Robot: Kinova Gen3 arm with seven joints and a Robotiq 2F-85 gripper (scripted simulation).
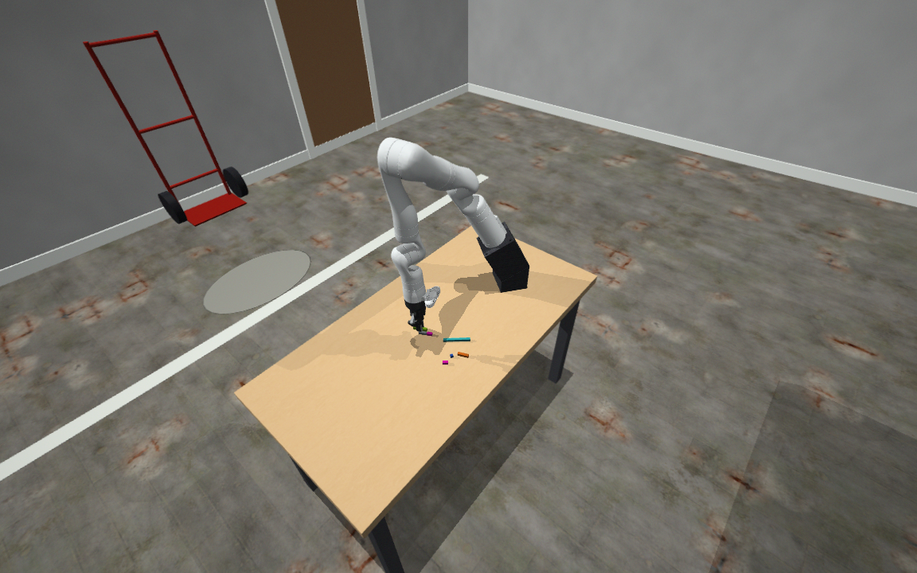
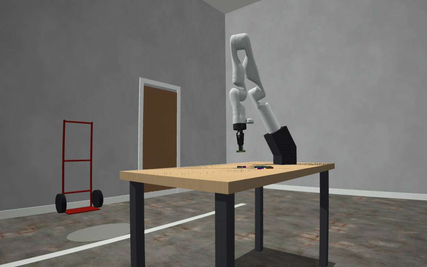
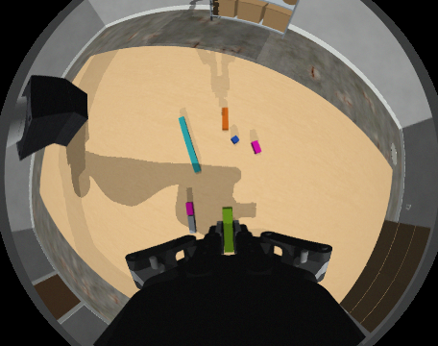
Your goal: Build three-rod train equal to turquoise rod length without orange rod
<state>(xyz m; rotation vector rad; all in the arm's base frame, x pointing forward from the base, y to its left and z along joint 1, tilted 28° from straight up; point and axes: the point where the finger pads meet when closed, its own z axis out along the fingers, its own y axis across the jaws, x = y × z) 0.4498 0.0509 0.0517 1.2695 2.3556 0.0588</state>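
Right now the grey rod is 40 mm behind my hand, 40 mm to the right of it and 100 mm below it. The rest, counted from my hand: turquoise rod 110 mm behind, 80 mm to the left, 100 mm below; then lime rod 10 mm below; then blue rod 40 mm behind, 120 mm to the left, 100 mm below.
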